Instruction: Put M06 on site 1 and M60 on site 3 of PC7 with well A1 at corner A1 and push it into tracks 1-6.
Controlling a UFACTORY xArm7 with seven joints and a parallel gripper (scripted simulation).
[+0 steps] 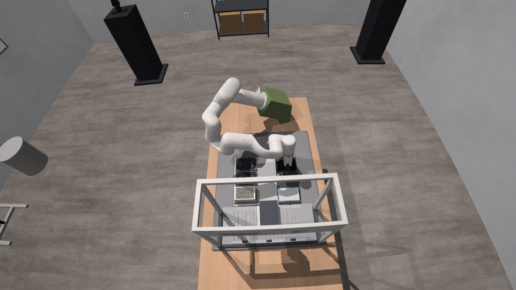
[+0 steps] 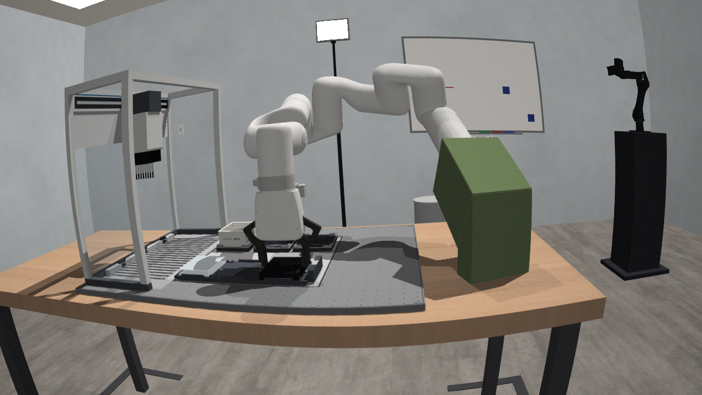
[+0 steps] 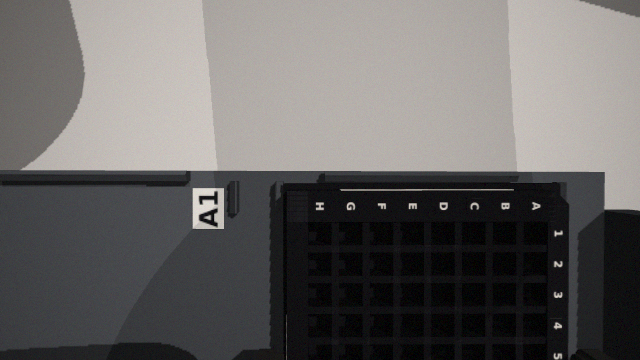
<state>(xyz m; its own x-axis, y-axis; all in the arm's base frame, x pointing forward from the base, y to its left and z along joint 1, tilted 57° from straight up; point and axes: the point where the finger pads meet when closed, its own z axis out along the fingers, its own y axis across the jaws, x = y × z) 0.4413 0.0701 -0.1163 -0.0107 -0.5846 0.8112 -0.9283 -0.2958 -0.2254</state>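
The black 96-well plate M06 lies 1 cm below my hand. From my hand the other things lie so: 384-well plate M60: 21 cm ahead, 1 cm below; dark plate carrier PC7: 10 cm ahead, 2 cm below; nest S1: 26 cm to the right, 3 cm below, 2 cm behind.
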